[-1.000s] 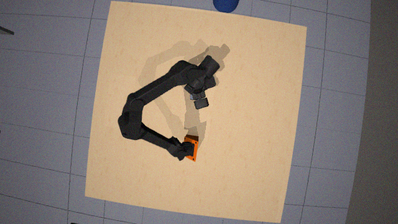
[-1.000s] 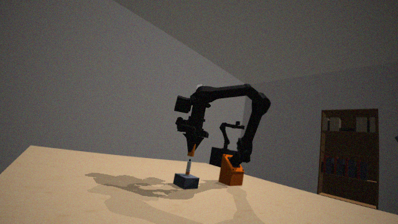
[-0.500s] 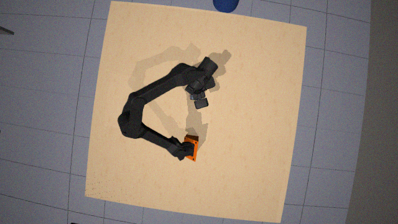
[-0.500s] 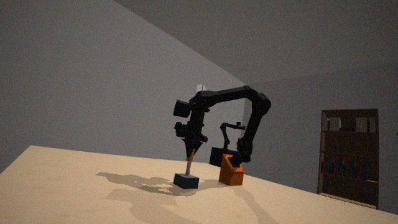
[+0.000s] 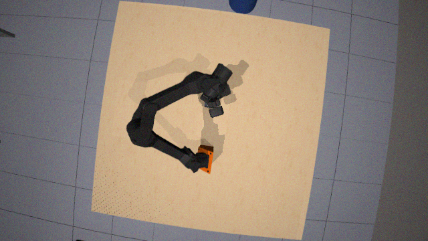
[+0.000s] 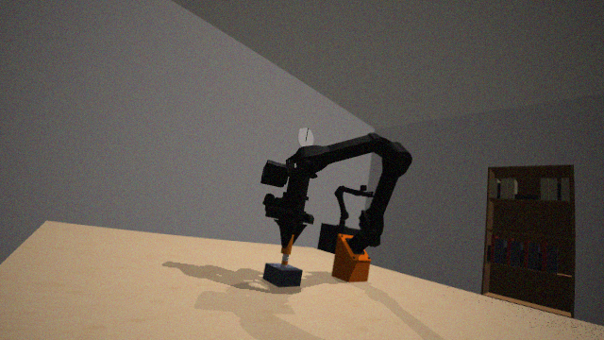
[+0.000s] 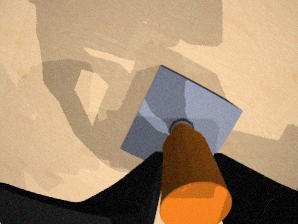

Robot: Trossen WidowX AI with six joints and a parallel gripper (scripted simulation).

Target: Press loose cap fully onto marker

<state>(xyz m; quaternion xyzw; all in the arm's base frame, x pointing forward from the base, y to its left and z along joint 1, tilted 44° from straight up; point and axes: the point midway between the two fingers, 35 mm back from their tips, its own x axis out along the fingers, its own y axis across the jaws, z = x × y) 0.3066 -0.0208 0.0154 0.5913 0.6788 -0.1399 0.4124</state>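
Now: gripper tip 70 mm above the holder block. The rest, counted from my gripper tip: orange cap: 10 mm above.
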